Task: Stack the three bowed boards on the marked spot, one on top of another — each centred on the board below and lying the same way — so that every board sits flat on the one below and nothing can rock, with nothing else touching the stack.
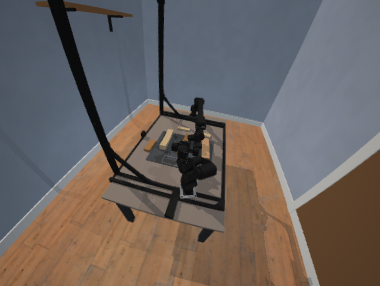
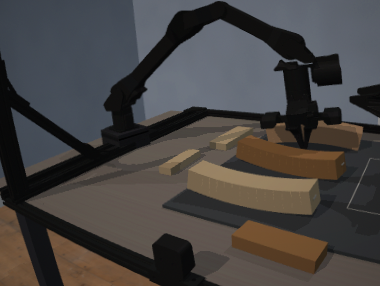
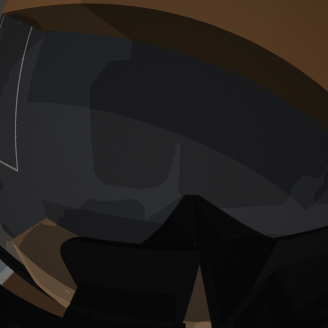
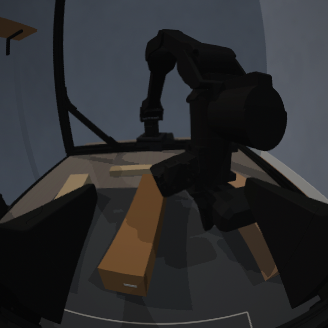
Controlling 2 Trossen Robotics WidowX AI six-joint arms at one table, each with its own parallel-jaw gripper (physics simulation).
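Places are measured from the left arm's base along level axes (x ahead, y left, z up), in centimetres.
Where they show: left gripper, fingertip midpoint: (image 3: 190,201) (image 4: 206,228); right gripper, fingertip midpoint: (image 2: 353,94) (image 4: 171,188); left arm's base, origin of the base link: (image 1: 193,115) (image 2: 124,128) (image 4: 151,134); right arm's base, origin of the base link: (image 1: 187,190).
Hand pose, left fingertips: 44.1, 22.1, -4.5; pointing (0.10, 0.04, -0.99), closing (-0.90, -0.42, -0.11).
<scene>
Each offset is from my left fingertips to the top centre of the thing, as dx, dy, dz. "*": to the spot under its first point. Level surfaces: height alone.
A pale bowed board @[+4.6, -26.3, +5.2] (image 1: 166,139) (image 2: 252,192) (image 4: 73,186), an orange-brown bowed board @[+1.9, -10.2, +5.1] (image 2: 290,159) (image 3: 225,25) (image 4: 135,235) and a tan bowed board @[-2.0, +7.4, +5.5] (image 1: 205,149) (image 2: 345,136) (image 4: 257,250) lie apart. The marked spot's thin white outline @[* +17.7, -7.9, +0.0] (image 2: 359,182) (image 3: 16,125) (image 4: 150,323) shows on the mat, partly cut off. My left gripper (image 2: 304,145) (image 3: 190,201) is shut and empty, pointing down low between the orange-brown and tan boards; contact with the mat cannot be told. My right gripper is open and empty, facing the orange-brown board's near end.
The dark mat @[dz +0.0] (image 2: 187,207) lies under the boards. A flat orange block @[+17.3, -35.0, +1.5] (image 1: 150,145) (image 2: 280,245) lies beside it. Two small pale blocks, one nearer @[-20.0, -21.9, +1.1] (image 2: 181,161) and one farther @[-21.8, -1.7, +1.1] (image 2: 231,137), lie beyond the mat. A black box (image 2: 172,256) stands on the table frame.
</scene>
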